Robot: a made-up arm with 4 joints. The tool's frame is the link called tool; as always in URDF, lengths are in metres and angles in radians. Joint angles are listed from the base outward.
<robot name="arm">
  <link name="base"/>
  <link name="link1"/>
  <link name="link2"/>
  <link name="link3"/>
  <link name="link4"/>
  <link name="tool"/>
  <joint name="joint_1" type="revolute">
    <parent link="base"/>
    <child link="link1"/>
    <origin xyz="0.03 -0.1 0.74"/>
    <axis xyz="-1 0 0"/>
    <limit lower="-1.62" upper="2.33"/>
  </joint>
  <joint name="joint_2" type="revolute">
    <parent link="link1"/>
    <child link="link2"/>
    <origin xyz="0.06 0 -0.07"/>
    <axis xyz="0 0 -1"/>
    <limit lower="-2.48" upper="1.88"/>
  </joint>
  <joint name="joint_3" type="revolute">
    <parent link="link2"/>
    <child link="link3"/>
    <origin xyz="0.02 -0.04 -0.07"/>
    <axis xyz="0 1 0"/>
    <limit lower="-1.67" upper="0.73"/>
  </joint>
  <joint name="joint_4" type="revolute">
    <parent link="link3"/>
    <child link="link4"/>
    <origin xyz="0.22 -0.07 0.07"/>
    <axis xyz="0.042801 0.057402 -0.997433"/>
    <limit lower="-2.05" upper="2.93"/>
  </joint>
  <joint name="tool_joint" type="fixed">
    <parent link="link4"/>
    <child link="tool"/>
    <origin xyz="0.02 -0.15 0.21" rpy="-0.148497 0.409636 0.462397"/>
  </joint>
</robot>
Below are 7 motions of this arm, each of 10 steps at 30 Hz.
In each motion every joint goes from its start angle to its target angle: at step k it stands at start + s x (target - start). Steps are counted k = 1, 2, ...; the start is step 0. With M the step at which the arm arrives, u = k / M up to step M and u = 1 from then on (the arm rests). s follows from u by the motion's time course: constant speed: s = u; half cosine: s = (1 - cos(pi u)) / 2; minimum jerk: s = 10 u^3 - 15 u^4 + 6 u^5.
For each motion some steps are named. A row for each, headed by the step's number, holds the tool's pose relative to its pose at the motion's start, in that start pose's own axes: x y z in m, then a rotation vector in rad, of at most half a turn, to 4 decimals.
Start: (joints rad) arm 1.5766 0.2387 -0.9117 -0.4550
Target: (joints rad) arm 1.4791 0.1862 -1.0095 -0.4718
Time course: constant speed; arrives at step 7
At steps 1, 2, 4, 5, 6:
1: -0.0053 0.0017 -0.0018 0.0016 -0.0169 -0.0066
2: -0.0106 0.0035 -0.0036 0.0032 -0.0337 -0.0135
4: -0.0214 0.0073 -0.0075 0.0062 -0.0672 -0.0281
5: -0.0268 0.0093 -0.0095 0.0076 -0.0838 -0.0358
6: -0.0323 0.0114 -0.0116 0.0089 -0.1004 -0.0437

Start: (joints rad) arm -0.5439 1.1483 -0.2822 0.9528
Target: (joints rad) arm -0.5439 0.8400 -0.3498 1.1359
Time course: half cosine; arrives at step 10
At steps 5, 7, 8, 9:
5: 0.0060 0.0214 -0.0010 0.0257 -0.0084 0.0752
7: 0.0083 0.0334 -0.0021 0.0425 -0.0096 0.1200
8: 0.0090 0.0378 -0.0026 0.0490 -0.0093 0.1370
9: 0.0094 0.0405 -0.0029 0.0533 -0.0089 0.1480

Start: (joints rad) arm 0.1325 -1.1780 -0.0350 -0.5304
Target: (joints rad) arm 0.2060 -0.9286 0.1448 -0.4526
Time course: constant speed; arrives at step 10
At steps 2, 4, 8, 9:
2: -0.0080 -0.0044 -0.0196 0.0605 0.0414 -0.0382
4: -0.0172 -0.0076 -0.0393 0.1209 0.0823 -0.0768
8: -0.0389 -0.0097 -0.0787 0.2416 0.1625 -0.1553
9: -0.0450 -0.0093 -0.0885 0.2717 0.1822 -0.1751

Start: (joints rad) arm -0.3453 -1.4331 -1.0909 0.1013
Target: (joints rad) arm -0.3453 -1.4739 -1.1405 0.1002
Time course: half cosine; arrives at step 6
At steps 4, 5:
4: -0.0075 -0.0011 -0.0023 0.0055 -0.0467 0.0117
5: -0.0093 -0.0013 -0.0030 0.0069 -0.0581 0.0144

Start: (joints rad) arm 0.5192 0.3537 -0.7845 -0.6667
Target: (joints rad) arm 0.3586 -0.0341 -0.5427 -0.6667
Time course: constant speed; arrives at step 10
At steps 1, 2, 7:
1: 0.0097 -0.0079 -0.0165 0.0331 -0.0268 0.0280
2: 0.0203 -0.0149 -0.0326 0.0653 -0.0538 0.0565
7: 0.0850 -0.0374 -0.1050 0.2114 -0.1903 0.2051

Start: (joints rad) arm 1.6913 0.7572 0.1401 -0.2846
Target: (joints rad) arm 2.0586 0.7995 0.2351 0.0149
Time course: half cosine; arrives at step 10
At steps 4, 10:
4: -0.0324 0.0117 0.0310 -0.0364 0.0412 -0.1542
10: -0.0902 0.0506 0.0877 -0.1040 0.0837 -0.4577

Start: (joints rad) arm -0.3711 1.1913 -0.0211 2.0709
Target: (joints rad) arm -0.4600 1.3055 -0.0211 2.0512
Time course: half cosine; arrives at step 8
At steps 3, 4, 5, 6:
3: 0.0063 0.0005 0.0000 -0.0071 0.0132 -0.0368
4: 0.0101 0.0007 0.0000 -0.0116 0.0210 -0.0597
5: 0.0138 0.0009 -0.0001 -0.0162 0.0285 -0.0827
6: 0.0170 0.0009 -0.0002 -0.0202 0.0347 -0.1023

